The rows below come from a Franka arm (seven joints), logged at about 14 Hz.
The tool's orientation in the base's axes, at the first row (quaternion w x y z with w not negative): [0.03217, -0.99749, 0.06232, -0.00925]
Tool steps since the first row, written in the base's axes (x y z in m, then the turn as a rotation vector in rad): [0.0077, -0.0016, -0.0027, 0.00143, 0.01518, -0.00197]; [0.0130, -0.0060, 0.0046, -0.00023, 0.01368, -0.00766]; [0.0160, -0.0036, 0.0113, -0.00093, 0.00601, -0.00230]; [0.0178, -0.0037, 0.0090, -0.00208, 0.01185, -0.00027]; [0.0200, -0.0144, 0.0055, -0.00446, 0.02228, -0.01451]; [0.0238, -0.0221, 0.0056, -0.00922, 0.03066, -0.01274]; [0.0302, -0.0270, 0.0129, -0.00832, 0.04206, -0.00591]
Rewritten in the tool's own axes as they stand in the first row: [0.0078, 0.0008, 0.0028, -0.00051, -0.01508, 0.00295]; [0.0137, 0.0040, -0.0047, -0.00205, -0.01302, 0.00850]; [0.0165, 0.0008, -0.0111, -0.00171, -0.00569, 0.00265]; [0.0183, 0.0009, -0.0088, -0.00355, -0.01146, 0.00097]; [0.0217, 0.0114, -0.0059, -0.00742, -0.02056, 0.01578]; [0.0265, 0.0186, -0.0064, -0.01316, -0.02839, 0.01444]; [0.0335, 0.0222, -0.0139, -0.01359, -0.04023, 0.00836]
